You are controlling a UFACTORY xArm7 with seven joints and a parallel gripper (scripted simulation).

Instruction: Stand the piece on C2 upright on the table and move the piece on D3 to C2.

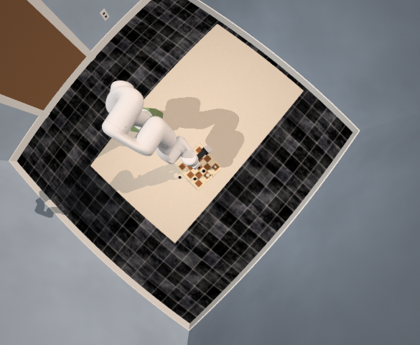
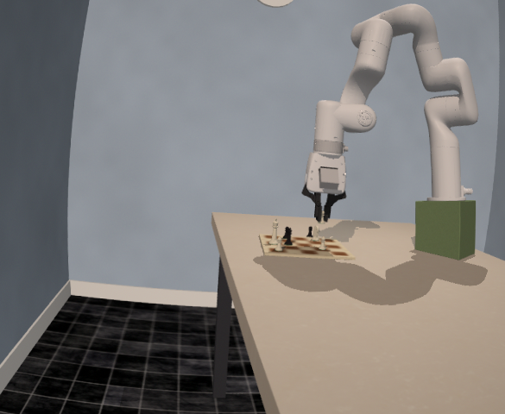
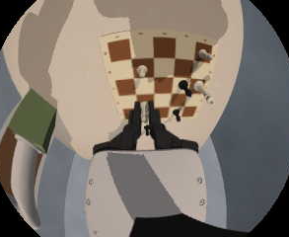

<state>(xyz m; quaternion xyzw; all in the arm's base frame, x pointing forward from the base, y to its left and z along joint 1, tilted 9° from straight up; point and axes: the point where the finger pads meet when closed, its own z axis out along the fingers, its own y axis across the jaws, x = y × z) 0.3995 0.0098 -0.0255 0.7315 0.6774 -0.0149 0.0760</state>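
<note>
Right now the chessboard is 4 cm ahead of my hand and 9 cm below it.
</note>
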